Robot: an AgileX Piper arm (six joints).
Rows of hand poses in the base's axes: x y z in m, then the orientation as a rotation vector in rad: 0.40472 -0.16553 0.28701 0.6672 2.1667 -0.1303; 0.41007 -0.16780 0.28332 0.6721 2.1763 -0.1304; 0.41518 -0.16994 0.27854 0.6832 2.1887 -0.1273; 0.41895 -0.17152 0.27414 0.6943 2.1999 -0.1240; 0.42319 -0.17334 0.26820 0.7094 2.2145 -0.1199; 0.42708 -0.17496 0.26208 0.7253 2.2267 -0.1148; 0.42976 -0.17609 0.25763 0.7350 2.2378 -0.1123; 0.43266 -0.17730 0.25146 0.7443 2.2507 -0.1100; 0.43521 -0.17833 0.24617 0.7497 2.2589 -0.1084; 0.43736 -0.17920 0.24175 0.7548 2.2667 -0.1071; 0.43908 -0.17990 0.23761 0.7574 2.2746 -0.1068; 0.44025 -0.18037 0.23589 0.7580 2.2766 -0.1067; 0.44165 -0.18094 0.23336 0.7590 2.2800 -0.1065; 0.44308 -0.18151 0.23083 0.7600 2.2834 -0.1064; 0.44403 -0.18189 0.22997 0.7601 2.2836 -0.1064; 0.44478 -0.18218 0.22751 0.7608 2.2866 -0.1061; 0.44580 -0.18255 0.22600 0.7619 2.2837 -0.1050
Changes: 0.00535 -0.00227 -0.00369 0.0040 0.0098 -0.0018; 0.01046 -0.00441 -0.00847 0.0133 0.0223 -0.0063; 0.01423 -0.00599 -0.01287 0.0224 0.0336 -0.0110; 0.01847 -0.00781 -0.01881 0.0344 0.0487 -0.0175; 0.02236 -0.00943 -0.02493 0.0468 0.0614 -0.0246; 0.02504 -0.01056 -0.02938 0.0547 0.0727 -0.0285; 0.02794 -0.01177 -0.03555 0.0627 0.0858 -0.0319; 0.03049 -0.01280 -0.04084 0.0677 0.0939 -0.0336; 0.03264 -0.01367 -0.04526 0.0723 0.1018 -0.0353; 0.03436 -0.01437 -0.04940 0.0752 0.1096 -0.0356; 0.03553 -0.01484 -0.05112 0.0759 0.1115 -0.0356; 0.03693 -0.01541 -0.05365 0.0772 0.1148 -0.0356; 0.03836 -0.01598 -0.05618 0.0784 0.1181 -0.0357; 0.03931 -0.01636 -0.05704 0.0785 0.1183 -0.0357; 0.04006 -0.01665 -0.05950 0.0796 0.1212 -0.0356; 0.04108 -0.01702 -0.06101 0.0801 0.1184 -0.0365
